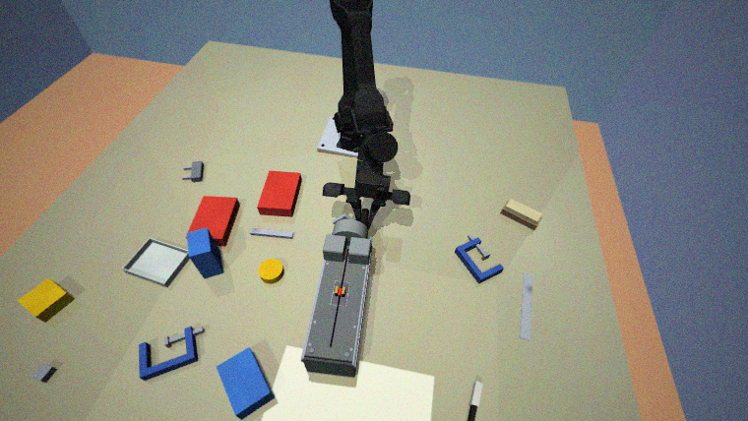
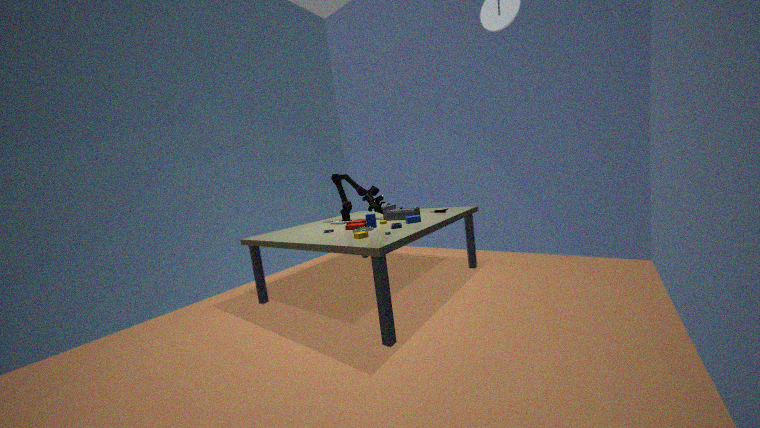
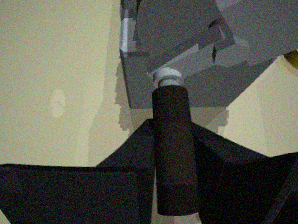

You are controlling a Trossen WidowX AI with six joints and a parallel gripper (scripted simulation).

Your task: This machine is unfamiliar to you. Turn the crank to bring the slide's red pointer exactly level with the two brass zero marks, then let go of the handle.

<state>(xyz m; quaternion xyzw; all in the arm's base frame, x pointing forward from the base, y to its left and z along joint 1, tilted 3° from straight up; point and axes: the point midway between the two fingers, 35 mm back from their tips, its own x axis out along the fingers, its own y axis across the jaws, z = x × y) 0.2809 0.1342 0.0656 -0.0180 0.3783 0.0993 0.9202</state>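
Now: the dark crank handle 2 cm behind my gripper tip and 3 cm above it. From my gripper tip the other things lie so: tan block: 20 cm behind, 34 cm to the left, 3 cm below; red pointer: 17 cm ahead, 1 cm to the left, 4 cm above; grey strip: 3 cm ahead, 37 cm to the left, 4 cm below.
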